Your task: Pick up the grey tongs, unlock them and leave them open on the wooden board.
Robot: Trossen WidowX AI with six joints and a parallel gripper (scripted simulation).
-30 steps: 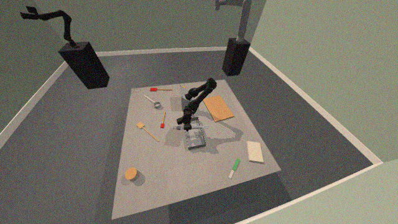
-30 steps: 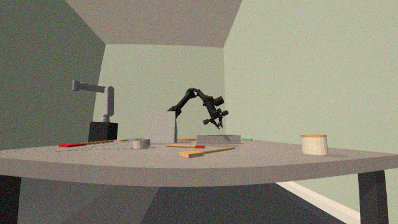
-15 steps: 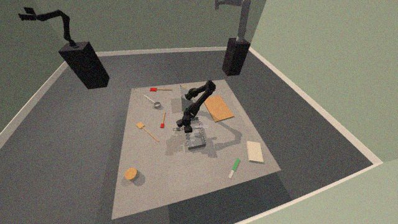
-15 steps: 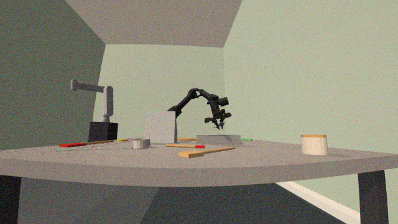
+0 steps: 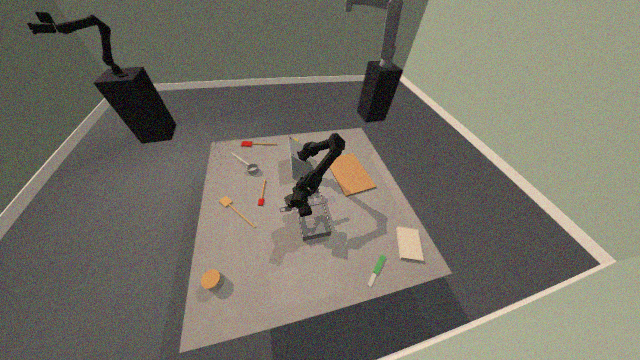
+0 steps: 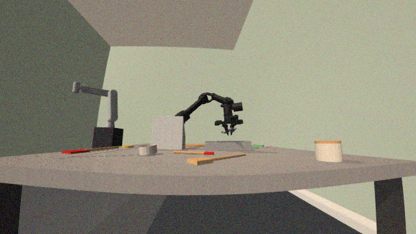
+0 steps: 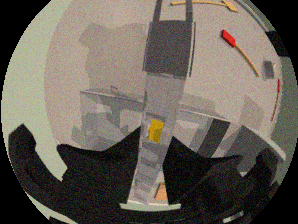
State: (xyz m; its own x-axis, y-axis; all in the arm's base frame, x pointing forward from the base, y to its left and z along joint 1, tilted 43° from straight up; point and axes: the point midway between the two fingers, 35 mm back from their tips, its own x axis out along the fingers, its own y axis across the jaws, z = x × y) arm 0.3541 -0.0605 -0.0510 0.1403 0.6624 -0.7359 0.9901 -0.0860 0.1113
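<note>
The yellow lock piece is 4 cm above my gripper tip and 2 cm to the right of it. From my gripper tip the other things lie so: red brush: 21 cm to the right, 21 cm behind, 9 cm below; roasting tin: 7 cm below, 6 cm to the left, 1 cm behind; green-handled tool: 40 cm ahead, 29 cm to the left, 9 cm below.
</note>
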